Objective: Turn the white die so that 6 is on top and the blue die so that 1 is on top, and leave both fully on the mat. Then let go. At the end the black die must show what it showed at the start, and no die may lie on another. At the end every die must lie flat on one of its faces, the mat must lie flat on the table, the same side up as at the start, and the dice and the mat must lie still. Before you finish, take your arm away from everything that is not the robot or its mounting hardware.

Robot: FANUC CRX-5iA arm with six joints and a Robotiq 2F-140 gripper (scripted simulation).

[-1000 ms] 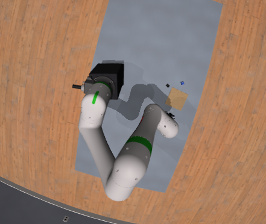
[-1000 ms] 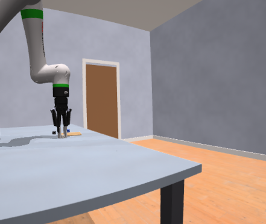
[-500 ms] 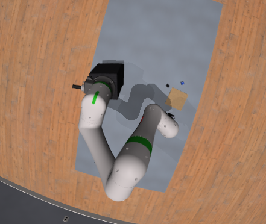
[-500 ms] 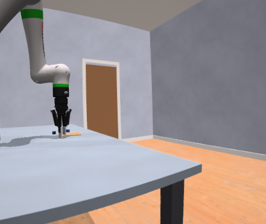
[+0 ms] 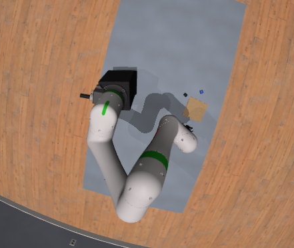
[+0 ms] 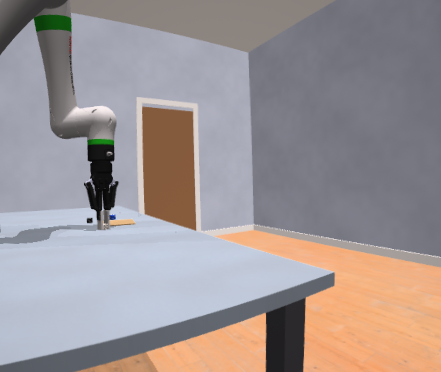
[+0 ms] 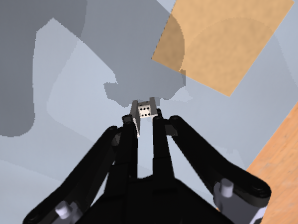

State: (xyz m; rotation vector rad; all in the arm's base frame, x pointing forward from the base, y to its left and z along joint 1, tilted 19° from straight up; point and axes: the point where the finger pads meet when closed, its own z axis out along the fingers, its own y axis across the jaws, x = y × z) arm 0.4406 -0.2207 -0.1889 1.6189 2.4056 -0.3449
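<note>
Now: hand 130 mm to the right of the tan mat, 80 mm short of it and 30 mm above it. Round my hand: blue die (260 mm to the left, 90 mm ahead, 20 mm below); black die (210 mm to the left, 20 mm below, 10 mm behind); white die (20 mm below).
</note>
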